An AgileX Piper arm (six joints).
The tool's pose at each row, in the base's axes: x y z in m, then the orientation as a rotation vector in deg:
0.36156, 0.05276, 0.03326, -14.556, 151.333, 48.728
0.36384, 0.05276, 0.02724, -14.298, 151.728, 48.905
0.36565, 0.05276, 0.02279, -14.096, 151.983, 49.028
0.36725, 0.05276, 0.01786, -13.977, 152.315, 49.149
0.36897, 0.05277, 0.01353, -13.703, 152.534, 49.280
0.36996, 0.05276, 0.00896, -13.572, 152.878, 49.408
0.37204, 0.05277, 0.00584, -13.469, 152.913, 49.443
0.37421, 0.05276, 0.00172, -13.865, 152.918, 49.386
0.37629, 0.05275, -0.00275, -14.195, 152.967, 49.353
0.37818, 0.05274, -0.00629, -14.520, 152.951, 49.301
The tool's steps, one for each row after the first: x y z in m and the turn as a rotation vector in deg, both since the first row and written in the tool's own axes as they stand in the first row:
0.00021, -0.00381, 0.00519, -0.033, 0.320, 0.325
0.00025, -0.00666, 0.00905, -0.056, 0.518, 0.559
0.00066, -0.00970, 0.01323, -0.077, 0.810, 0.764
0.00074, -0.01245, 0.01699, -0.101, 0.957, 1.033
0.00158, -0.01515, 0.02071, -0.124, 1.259, 1.249
0.00086, -0.01736, 0.02365, -0.130, 1.269, 1.333
0.00044, -0.02014, 0.02737, -0.142, 1.374, 1.072
0.00024, -0.02308, 0.03132, -0.156, 1.505, 0.873
-0.00014, -0.02548, 0.03451, -0.166, 1.573, 0.652

